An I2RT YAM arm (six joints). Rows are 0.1 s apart.
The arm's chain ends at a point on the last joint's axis. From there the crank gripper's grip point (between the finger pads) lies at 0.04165 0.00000 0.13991 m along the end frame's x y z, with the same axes.
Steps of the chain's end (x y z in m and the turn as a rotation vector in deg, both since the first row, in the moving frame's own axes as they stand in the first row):
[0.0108, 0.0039, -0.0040, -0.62, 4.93, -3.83]
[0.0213, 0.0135, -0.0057, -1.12, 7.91, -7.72]
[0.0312, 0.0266, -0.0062, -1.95, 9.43, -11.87]
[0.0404, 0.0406, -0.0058, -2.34, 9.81, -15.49]
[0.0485, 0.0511, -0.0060, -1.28, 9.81, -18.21]
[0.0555, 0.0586, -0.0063, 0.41, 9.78, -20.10]
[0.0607, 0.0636, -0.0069, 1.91, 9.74, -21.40]
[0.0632, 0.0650, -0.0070, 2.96, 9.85, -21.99]
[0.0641, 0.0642, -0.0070, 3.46, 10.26, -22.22]
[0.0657, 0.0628, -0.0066, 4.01, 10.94, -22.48]
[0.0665, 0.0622, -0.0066, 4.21, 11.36, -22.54]
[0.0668, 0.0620, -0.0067, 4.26, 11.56, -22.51]
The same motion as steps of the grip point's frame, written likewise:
[0.0226, 0.0022, -0.0081, -0.62, 4.93, -3.83]
[0.0399, 0.0093, -0.0127, -1.12, 7.91, -7.72]
[0.0530, 0.0203, -0.0148, -1.95, 9.43, -11.87]
[0.0626, 0.0318, -0.0147, -2.34, 9.81, -15.49]
[0.0697, 0.0374, -0.0149, -1.28, 9.81, -18.21]
[0.0755, 0.0393, -0.0153, 0.41, 9.78, -20.10]
[0.0795, 0.0397, -0.0161, 1.91, 9.74, -21.40]
[0.0815, 0.0381, -0.0166, 2.96, 9.85, -21.99]
[0.0830, 0.0358, -0.0172, 3.46, 10.26, -22.22]
[0.0858, 0.0326, -0.0177, 4.01, 10.94, -22.48]
[0.0874, 0.0313, -0.0183, 4.21, 11.36, -22.54]
[0.0881, 0.0310, -0.0186, 4.26, 11.56, -22.51]

